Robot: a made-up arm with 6 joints. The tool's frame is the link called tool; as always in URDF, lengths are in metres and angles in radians. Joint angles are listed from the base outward.
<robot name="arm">
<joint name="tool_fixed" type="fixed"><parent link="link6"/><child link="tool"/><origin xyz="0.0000 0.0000 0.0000" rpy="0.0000 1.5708 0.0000"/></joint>
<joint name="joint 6" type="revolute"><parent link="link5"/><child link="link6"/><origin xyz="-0.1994 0.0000 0.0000" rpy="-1.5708 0.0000 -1.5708"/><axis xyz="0 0 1"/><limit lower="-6.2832" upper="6.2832"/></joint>
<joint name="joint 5" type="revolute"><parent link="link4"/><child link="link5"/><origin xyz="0.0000 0.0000 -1.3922" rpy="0.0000 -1.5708 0.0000"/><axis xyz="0 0 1"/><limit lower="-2.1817" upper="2.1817"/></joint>
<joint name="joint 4" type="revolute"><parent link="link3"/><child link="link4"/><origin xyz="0.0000 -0.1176 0.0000" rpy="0.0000 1.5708 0.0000"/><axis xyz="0 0 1"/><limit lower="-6.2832" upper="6.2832"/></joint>
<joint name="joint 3" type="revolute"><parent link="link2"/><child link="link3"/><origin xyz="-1.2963 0.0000 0.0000" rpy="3.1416 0.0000 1.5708"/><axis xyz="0 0 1"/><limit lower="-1.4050" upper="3.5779"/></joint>
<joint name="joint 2" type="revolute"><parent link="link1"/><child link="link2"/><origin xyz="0.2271 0.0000 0.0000" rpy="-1.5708 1.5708 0.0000"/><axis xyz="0 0 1"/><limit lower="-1.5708" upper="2.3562"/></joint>
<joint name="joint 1" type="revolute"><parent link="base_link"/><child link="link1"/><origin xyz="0.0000 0.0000 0.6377"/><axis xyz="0 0 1"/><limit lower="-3.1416" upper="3.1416"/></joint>
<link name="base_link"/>
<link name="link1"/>
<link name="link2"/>
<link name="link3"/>
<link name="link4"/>
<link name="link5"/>
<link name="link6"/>
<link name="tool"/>
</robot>
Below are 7 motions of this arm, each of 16 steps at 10 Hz.
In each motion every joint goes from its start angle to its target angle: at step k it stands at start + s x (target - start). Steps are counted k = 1, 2, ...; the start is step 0. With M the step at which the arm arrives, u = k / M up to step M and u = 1 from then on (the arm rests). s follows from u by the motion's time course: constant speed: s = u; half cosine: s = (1 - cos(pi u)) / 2; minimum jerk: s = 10 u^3 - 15 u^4 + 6 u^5.
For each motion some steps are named. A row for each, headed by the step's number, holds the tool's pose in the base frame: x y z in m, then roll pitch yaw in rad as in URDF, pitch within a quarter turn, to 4 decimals.
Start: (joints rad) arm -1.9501 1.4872 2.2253 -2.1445 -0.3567 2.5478
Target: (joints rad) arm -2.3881 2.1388 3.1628 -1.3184 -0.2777 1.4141
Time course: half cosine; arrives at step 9
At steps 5, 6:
5: -1.3449 -1.9223 1.5771 -0.6088 -0.8727 -1.7141
6: -1.4135 -1.7416 1.4832 -0.5548 -0.8809 -1.8006

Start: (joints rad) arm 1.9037 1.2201 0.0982 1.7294 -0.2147 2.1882
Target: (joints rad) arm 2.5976 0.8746 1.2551 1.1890 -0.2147 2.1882
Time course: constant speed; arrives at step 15
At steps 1, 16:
1: -0.8369 2.2144 -0.1787 2.0838 0.9611 1.5717
16: -2.2535 1.4091 2.1529 2.9750 -0.2933 2.3896

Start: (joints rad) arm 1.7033 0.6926 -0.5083 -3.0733 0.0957 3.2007
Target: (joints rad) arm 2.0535 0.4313 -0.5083 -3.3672 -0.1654 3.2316
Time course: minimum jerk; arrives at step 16
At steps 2, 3, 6, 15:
2: -0.2363 1.7082 0.1944 -0.1429 1.2880 1.6881
3: -0.2569 1.7107 0.2077 -0.1289 1.2710 1.7052
6: -0.4002 1.7175 0.3017 -0.0544 1.1528 1.8004
15: -0.8405 1.6226 0.6198 0.0959 0.7788 2.0013

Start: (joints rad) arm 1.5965 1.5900 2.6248 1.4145 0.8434 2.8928
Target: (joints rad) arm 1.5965 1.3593 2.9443 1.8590 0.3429 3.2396
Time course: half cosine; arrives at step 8
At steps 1, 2, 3, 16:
1: -0.2003 2.1513 2.0215 0.9245 -0.6960 2.8414
2: -0.1917 2.0774 2.0927 0.8314 -0.7377 2.8101
3: -0.1772 1.9593 2.1917 0.6884 -0.8112 2.7722
16: -0.0996 1.3714 2.4883 -0.1389 -1.2317 2.9177

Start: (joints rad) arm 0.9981 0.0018 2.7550 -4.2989 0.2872 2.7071
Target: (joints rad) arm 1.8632 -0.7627 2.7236 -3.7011 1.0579 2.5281
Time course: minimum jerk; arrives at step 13
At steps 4, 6, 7, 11, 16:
4: -0.6728 -1.3231 2.2549 -1.4801 -0.4455 -2.3979
6: -0.4385 -1.6877 1.9358 -1.5929 -0.4322 -2.2964
7: -0.2412 -1.8459 1.7390 -1.6653 -0.4477 -2.2161
11: 0.4580 -2.0233 1.1438 -1.8825 -0.5487 -1.8851
16: 0.5115 -2.0191 1.0993 -1.8986 -0.5577 -1.8549

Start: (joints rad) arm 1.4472 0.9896 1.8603 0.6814 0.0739 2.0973
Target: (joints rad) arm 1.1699 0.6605 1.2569 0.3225 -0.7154 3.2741
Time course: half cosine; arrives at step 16
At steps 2, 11, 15, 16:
2: 0.2949 2.2258 2.6504 -2.8432 -0.8942 1.4800
11: 0.8094 2.1728 2.5741 2.9518 -0.1501 1.0265
15: 0.9315 2.1071 2.5249 2.7519 0.0804 0.9622
16: 0.9367 2.1037 2.5225 2.7426 0.0909 0.9596

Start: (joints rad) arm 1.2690 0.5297 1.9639 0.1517 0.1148 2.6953
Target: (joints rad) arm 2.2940 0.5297 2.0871 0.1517 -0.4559 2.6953
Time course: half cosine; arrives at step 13
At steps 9, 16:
9: -0.4205 0.7869 3.3379 -2.7119 -1.1986 1.9365
16: -0.5674 0.6628 3.3279 -2.6998 -1.1016 2.1463

